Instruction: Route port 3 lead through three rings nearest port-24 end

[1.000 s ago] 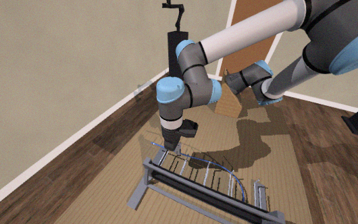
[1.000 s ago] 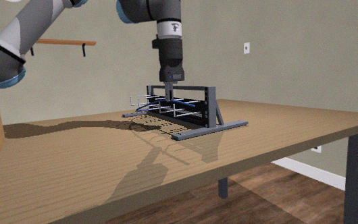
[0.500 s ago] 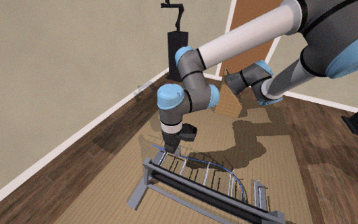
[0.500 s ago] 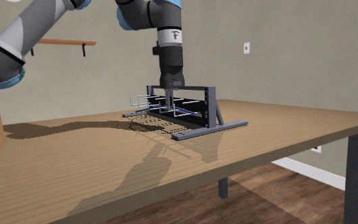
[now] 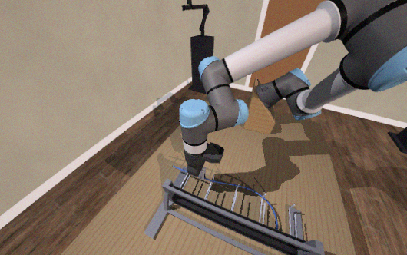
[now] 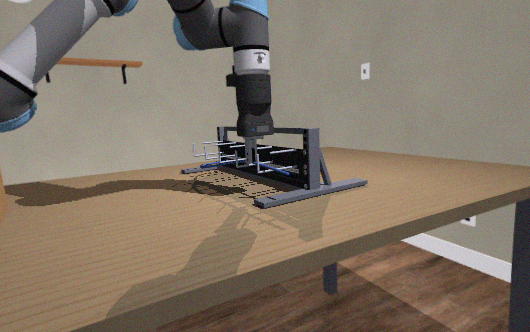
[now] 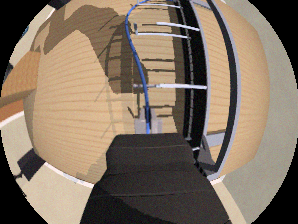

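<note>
Right now the grey rack is 8 cm ahead of my hand, 16 cm to the left of it and 2 cm below it.
</note>
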